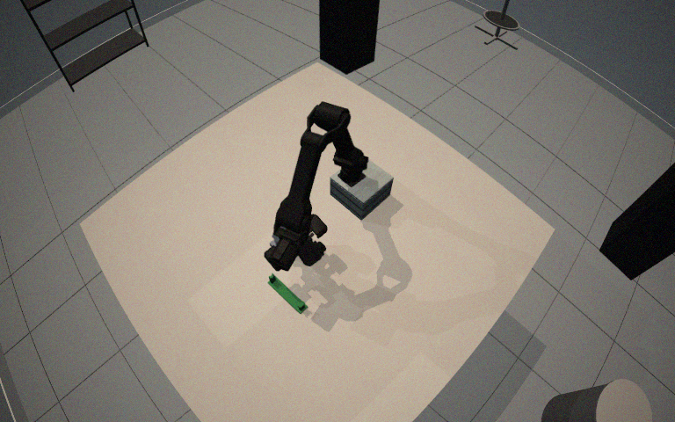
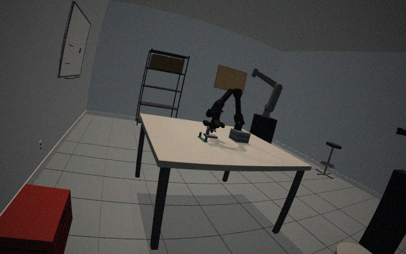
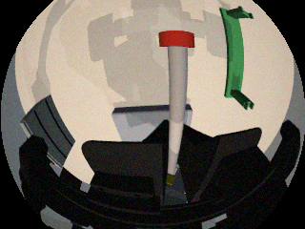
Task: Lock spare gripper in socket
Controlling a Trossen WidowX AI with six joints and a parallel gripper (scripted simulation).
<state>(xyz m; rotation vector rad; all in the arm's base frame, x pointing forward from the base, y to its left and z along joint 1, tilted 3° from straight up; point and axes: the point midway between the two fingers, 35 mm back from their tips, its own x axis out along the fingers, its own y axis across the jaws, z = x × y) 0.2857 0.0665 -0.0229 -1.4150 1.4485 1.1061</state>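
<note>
Right now the grey mount is 10 mm behind my gripper tip and 40 mm to the right of it. From my gripper tip the other things lie so: green bracket 100 mm ahead, 80 mm to the left, 20 mm below; then spare gripper 20 mm behind, 50 mm to the right, 70 mm above.
</note>
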